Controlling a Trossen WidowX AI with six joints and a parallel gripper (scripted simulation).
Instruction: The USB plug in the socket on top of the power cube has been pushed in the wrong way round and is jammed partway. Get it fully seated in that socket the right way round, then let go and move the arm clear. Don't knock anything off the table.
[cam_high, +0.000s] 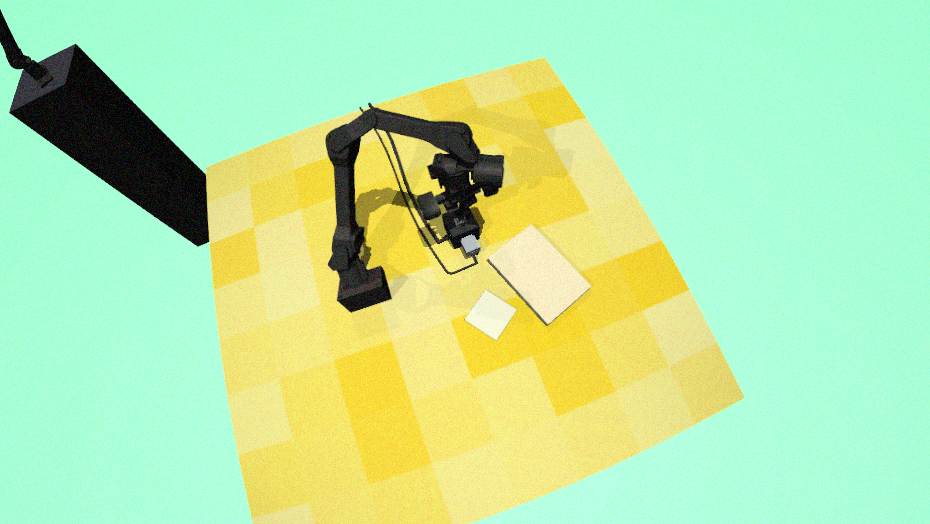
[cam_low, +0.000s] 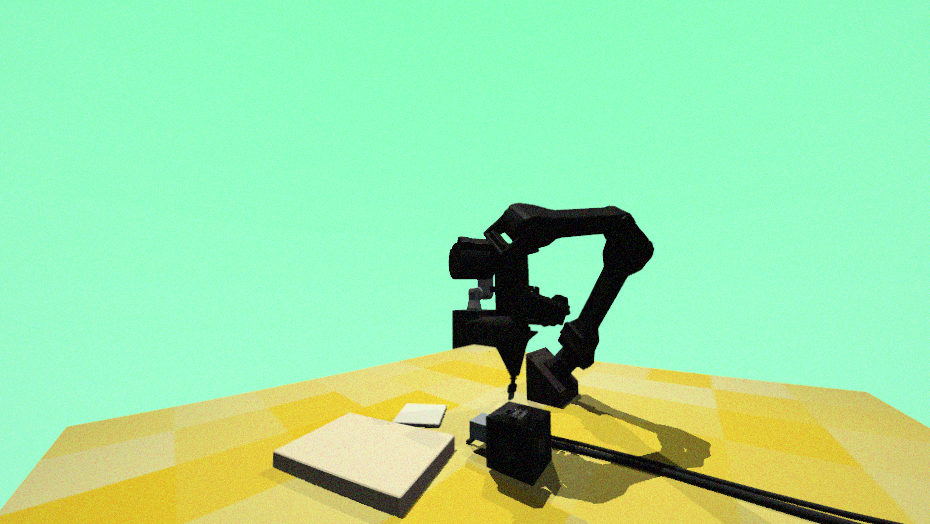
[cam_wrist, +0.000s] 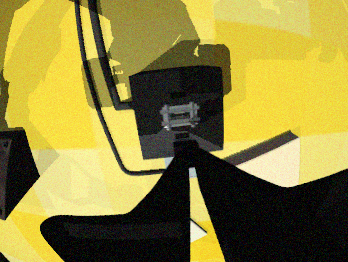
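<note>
The USB socket is 60 mm below my gripper tip and 10 mm to the left of it. From my gripper tip the other things lie so: beige box (190 mm to the right, 150 mm ahead, 120 mm below); then pad (240 mm to the right, 130 mm below, 20 mm behind); then USB plug (20 mm below).
</note>
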